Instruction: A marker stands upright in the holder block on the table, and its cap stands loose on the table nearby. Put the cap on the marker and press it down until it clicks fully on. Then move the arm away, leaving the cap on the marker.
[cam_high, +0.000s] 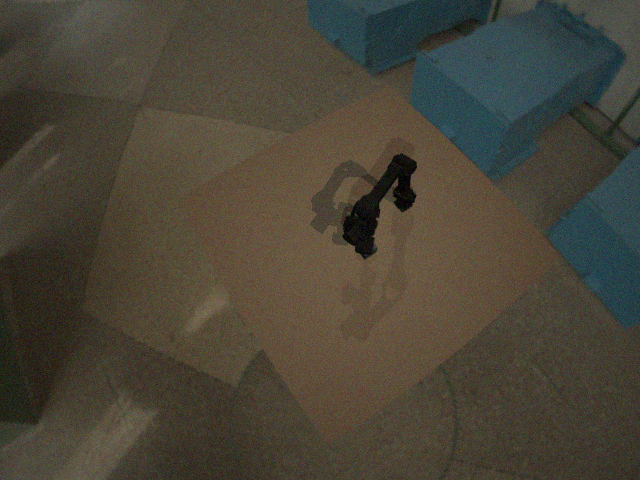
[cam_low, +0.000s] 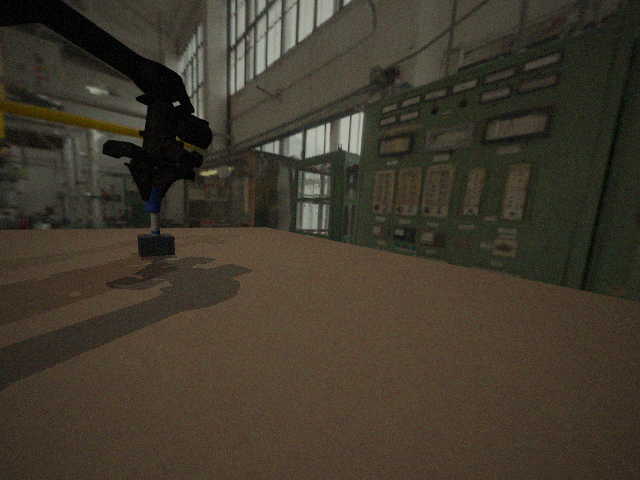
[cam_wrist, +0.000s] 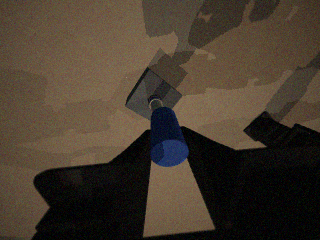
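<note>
Right now my gripper tip is 10 cm above the dark holder block. Also, from my gripper tip: blue cap 1 cm above.
</note>
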